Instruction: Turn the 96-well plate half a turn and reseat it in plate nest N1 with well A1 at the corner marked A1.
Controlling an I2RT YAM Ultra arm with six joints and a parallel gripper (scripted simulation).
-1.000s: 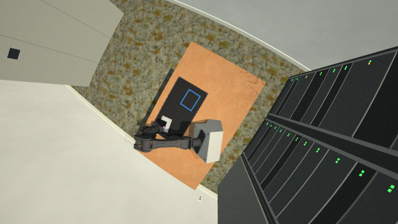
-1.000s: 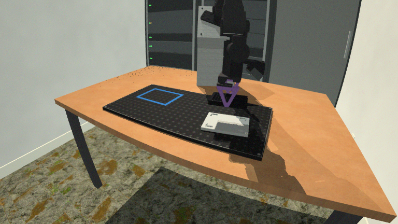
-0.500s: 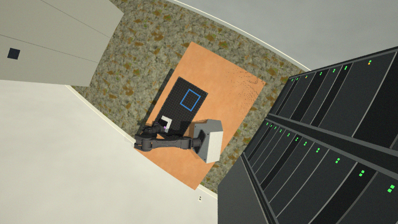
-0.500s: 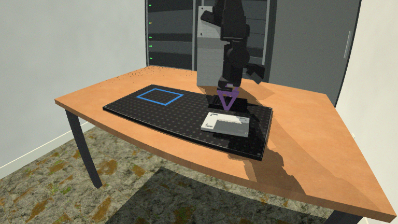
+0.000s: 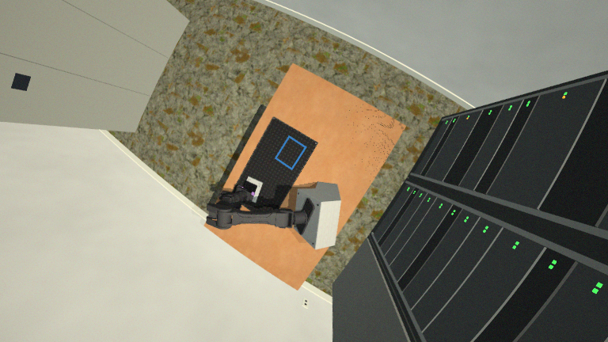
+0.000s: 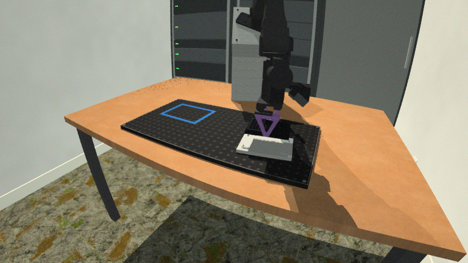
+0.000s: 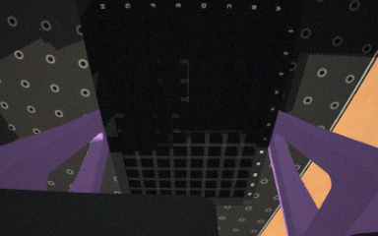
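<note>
My gripper is now 6 cm above the plate nest N1. The rest, counted from my hand: black 96-well plate: right at my hand; then A1 mark: 9 cm to the left, 5 cm below, 2 cm ahead.
</note>
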